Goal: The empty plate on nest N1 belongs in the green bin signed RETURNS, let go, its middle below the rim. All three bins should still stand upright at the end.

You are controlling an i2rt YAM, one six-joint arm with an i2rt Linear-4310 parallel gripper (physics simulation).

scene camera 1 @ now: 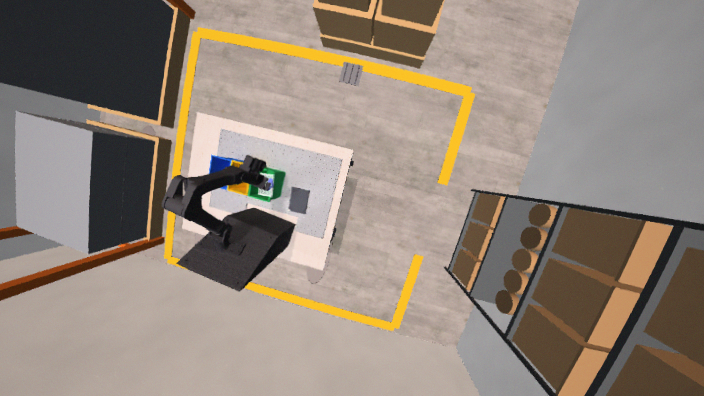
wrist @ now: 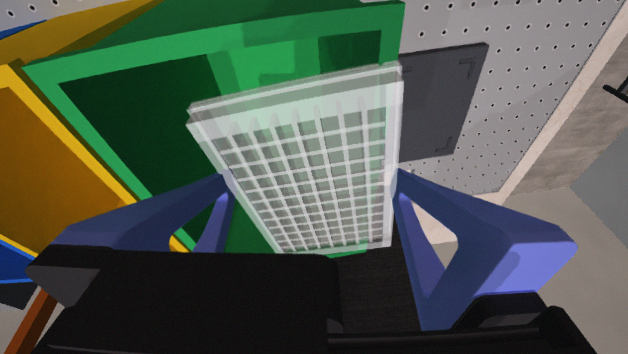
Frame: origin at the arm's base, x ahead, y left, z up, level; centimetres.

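Seen in the pictures: gripper, fingertip midpoint: (scene camera 1: 266, 183) (wrist: 313, 177); arm's base, link origin: (scene camera 1: 222, 245).
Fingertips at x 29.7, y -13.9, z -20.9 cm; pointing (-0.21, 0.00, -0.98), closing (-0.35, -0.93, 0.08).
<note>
Pixels of each thing's top centre, then the offset from my fingertips to it. "pt": a spot on its surface instead. Level surfaces: height alone.
- green bin, top centre: (wrist: 258, 207) (scene camera 1: 260, 183) dy +3.5, dx -0.3, dz +0.6 cm
- yellow bin, top centre: (wrist: 56, 220) (scene camera 1: 239, 177) dy +16.6, dx +3.3, dz +0.0 cm
- blue bin, top centre: (scene camera 1: 219, 172) dy +29.2, dx +6.7, dz +0.0 cm
- dark grey pad, surface spot: (wrist: 440, 100) (scene camera 1: 301, 198) pt dy -14.4, dx -10.9, dz -16.8 cm
- perforated board, surface height: dz -18.0 cm
A clear, gridded plate (wrist: 312, 170) (scene camera 1: 264, 190) is held between the blue fingers of my gripper (wrist: 313, 177) (scene camera 1: 269, 184), which is shut on its two long sides. Its wells look empty. The plate is over the green bin (wrist: 150, 48) (scene camera 1: 280, 182) and covers the right part of its opening in the wrist view; its exact height against the rim is hard to tell. The yellow bin (wrist: 80, 150) (scene camera 1: 239, 189) and blue bin (wrist: 12, 265) (scene camera 1: 219, 162) stand in a row beside it. All three look upright. No sign or nest label is readable.
A dark grey pad (wrist: 440, 100) (scene camera 1: 300, 200) with corner marks lies on the perforated board (wrist: 520, 90) (scene camera 1: 320, 175), to the right of the green bin. The pale table edge (wrist: 565, 105) (scene camera 1: 343, 187) runs beyond. The arm's black pedestal (scene camera 1: 240, 255) stands at the table's near side.
</note>
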